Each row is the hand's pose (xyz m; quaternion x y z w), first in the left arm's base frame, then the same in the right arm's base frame.
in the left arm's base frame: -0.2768 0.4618 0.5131 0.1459 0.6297 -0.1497 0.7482
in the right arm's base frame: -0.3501 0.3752 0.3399 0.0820 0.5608 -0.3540 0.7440
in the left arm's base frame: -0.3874 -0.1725 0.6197 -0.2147 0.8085 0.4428 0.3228
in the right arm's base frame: -0.6091 -0.1307 0.6606 -0.1739 0.8939 0.2393 0.3370
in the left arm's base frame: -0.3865 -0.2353 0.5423 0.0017 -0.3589 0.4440 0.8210
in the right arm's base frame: -0.6257 -0.2158 0.6113 -0.1996 -0.2752 0.3984 0.8519
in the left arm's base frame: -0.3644 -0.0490 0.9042 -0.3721 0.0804 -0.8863 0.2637
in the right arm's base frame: -0.5489 0.0789 0.8823 -0.3934 -0.0432 -0.9149 0.0793
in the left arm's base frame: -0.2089 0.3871 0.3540 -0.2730 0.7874 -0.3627 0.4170
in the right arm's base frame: -0.3069 0.2338 0.2231 -0.2432 0.7297 -0.5541 0.3184
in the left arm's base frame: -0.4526 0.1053 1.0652 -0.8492 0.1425 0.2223 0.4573
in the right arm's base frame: -0.5924 0.2975 0.9708 -0.8974 0.2806 0.1257 0.3165
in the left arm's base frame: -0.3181 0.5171 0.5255 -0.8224 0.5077 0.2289 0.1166
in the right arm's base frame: -0.3763 0.4393 0.3288 0.7628 -0.6377 -0.1064 0.0064
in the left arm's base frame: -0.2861 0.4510 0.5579 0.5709 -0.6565 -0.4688 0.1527
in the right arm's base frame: -0.3606 0.3841 0.3849 0.4516 -0.7990 -0.3482 0.1910
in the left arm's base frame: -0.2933 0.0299 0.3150 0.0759 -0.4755 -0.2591 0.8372
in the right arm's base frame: -0.4769 -0.0821 0.3102 -0.1380 -0.5290 -0.2666 0.7937
